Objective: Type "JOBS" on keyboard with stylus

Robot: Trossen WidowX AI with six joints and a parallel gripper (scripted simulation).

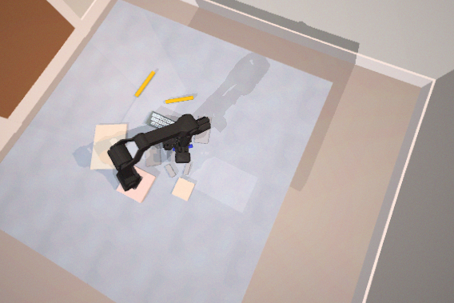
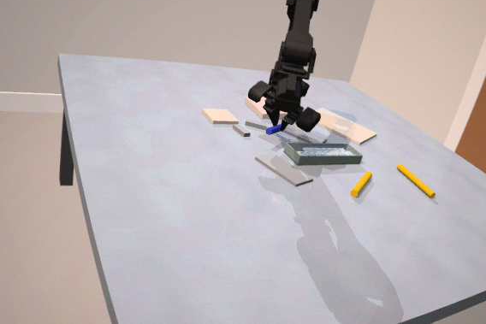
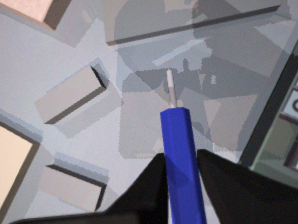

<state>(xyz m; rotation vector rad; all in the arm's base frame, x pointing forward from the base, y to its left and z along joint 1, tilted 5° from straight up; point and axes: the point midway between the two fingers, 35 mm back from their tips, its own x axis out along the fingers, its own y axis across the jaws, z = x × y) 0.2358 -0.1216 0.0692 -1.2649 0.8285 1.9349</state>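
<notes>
Now: the grey stylus tip 4 cm to the left of my gripper tip and 3 cm behind it. From my gripper tip the other things lie so: beige tile (15 cm behind, 10 cm to the right, 4 cm below); blue stylus (1 cm to the left, 1 cm behind).
</notes>
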